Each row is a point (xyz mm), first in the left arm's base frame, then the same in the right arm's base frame.
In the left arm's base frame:
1: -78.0 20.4 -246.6
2: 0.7 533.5 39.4
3: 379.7 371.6 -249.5
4: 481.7 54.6 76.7
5: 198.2 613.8 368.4
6: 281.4 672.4 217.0
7: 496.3 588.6 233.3
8: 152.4 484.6 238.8
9: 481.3 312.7 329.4
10: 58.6 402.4 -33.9
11: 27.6 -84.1 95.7
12: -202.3 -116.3 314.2
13: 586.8 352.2 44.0
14: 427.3 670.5 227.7
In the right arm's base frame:
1: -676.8 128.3 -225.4
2: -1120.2 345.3 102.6
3: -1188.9 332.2 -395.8
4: -901.9 697.3 -436.4
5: -1226.2 715.9 174.1
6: -1338.4 628.5 59.9
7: -1356.0 769.5 -122.6
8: -1112.2 599.4 79.2
9: -1090.3 874.9 -184.5
10: -1041.2 332.2 -37.0
11: -576.9 482.6 -164.3
12: -413.0 542.5 102.5
13: -1216.5 690.9 -395.1
14: -1399.1 717.2 -39.5

